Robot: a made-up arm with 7 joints. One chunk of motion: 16 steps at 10 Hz.
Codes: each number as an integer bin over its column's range. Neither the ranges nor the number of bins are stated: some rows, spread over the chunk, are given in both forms.
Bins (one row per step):
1: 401 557 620 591 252 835
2: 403 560 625 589 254 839
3: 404 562 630 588 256 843
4: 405 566 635 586 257 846
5: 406 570 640 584 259 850
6: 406 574 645 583 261 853
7: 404 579 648 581 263 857
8: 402 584 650 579 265 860
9: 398 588 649 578 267 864
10: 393 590 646 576 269 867
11: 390 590 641 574 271 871
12: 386 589 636 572 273 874
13: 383 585 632 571 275 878
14: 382 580 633 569 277 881
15: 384 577 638 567 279 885
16: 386 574 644 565 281 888
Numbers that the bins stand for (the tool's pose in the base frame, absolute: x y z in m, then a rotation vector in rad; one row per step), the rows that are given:
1: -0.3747 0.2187 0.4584 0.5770 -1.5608 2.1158
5: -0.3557 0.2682 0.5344 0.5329 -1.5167 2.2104
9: -0.3861 0.3366 0.5687 0.4950 -1.4662 2.2986
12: -0.4317 0.3404 0.5192 0.4572 -1.4284 2.3617
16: -0.4317 0.2834 0.5496 0.4131 -1.3779 2.4500
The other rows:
2: -0.3671 0.2301 0.4774 0.5644 -1.5482 2.1410
3: -0.3633 0.2377 0.4964 0.5581 -1.5356 2.1662
4: -0.3595 0.2530 0.5154 0.5455 -1.5293 2.1851
6: -0.3557 0.2834 0.5535 0.5266 -1.5041 2.2293
7: -0.3633 0.3024 0.5649 0.5140 -1.4914 2.2545
8: -0.3709 0.3214 0.5725 0.5014 -1.4788 2.2734
10: -0.4051 0.3442 0.5573 0.4824 -1.4536 2.3176
11: -0.4165 0.3442 0.5382 0.4698 -1.4410 2.3428
13: -0.4431 0.3252 0.5040 0.4509 -1.4158 2.3869
14: -0.4469 0.3062 0.5078 0.4383 -1.4032 2.4059
15: -0.4393 0.2948 0.5268 0.4257 -1.3905 2.4311

